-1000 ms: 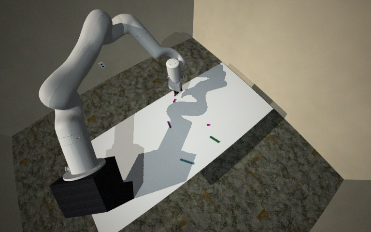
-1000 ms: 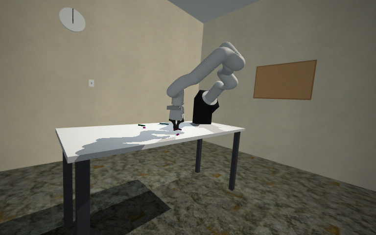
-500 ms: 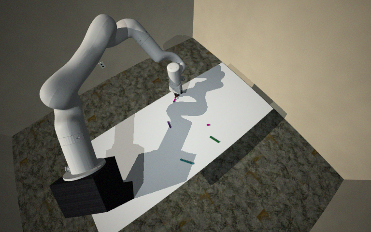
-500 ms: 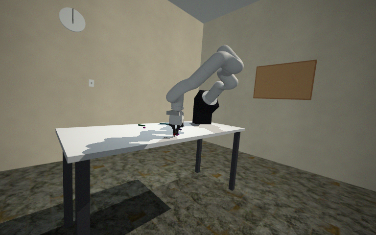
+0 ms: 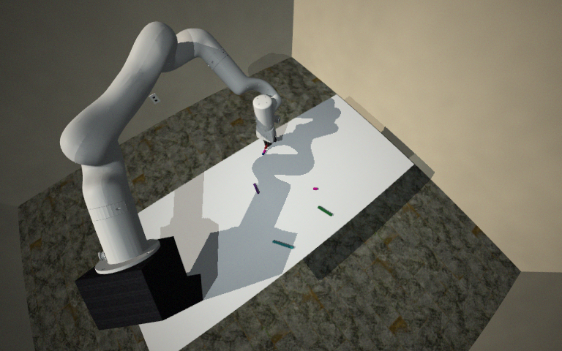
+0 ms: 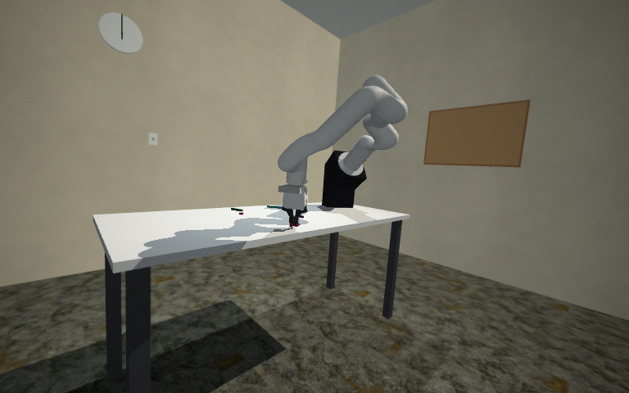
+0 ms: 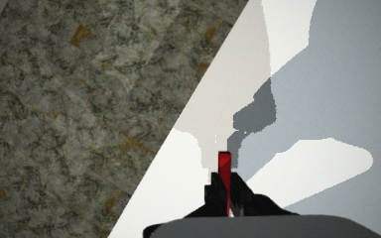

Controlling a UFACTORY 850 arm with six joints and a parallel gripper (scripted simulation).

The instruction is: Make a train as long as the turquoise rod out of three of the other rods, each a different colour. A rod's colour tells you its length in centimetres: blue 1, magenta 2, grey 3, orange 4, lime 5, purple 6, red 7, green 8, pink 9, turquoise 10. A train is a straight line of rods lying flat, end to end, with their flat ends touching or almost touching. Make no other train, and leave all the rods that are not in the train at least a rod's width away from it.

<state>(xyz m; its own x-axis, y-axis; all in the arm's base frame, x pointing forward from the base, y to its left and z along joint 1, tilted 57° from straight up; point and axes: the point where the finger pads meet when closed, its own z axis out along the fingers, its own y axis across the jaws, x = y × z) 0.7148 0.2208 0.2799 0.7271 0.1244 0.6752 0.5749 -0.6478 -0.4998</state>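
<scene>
The red rod lies 2 cm below my hand. Also, from my hand: blue rod (5 cm behind, 4 cm to the right, 3 cm below); then green rod (48 cm to the right, 8 cm ahead, 3 cm below); then purple rod (21 cm to the right, 17 cm behind, 3 cm below).
</scene>
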